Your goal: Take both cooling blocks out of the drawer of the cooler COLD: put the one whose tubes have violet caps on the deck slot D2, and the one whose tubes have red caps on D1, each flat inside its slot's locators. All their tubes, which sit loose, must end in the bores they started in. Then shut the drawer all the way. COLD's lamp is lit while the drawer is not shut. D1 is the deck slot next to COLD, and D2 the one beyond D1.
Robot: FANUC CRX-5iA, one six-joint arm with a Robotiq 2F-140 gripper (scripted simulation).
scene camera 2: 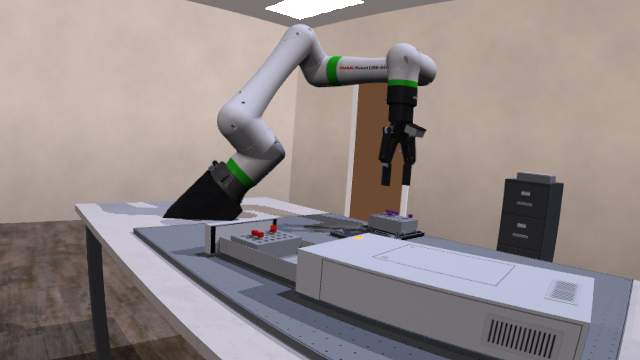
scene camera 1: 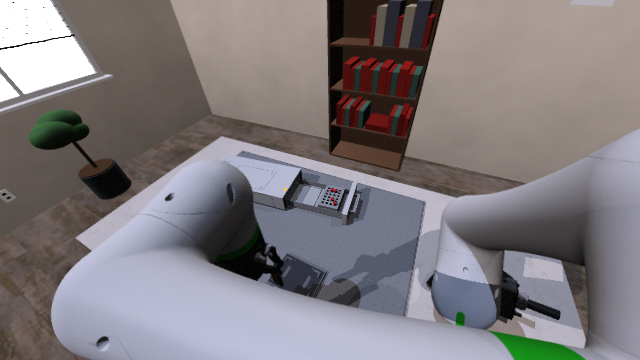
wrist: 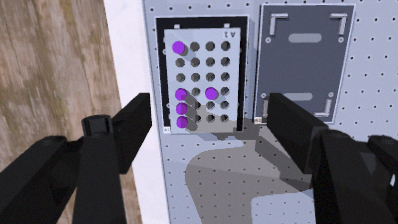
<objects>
A cooler shows in scene camera 2 and in scene camera 1; in the wrist view it is out of frame. The same spot on the cooler: [scene camera 1: 271, 183] is [scene camera 2: 387, 246].
</objects>
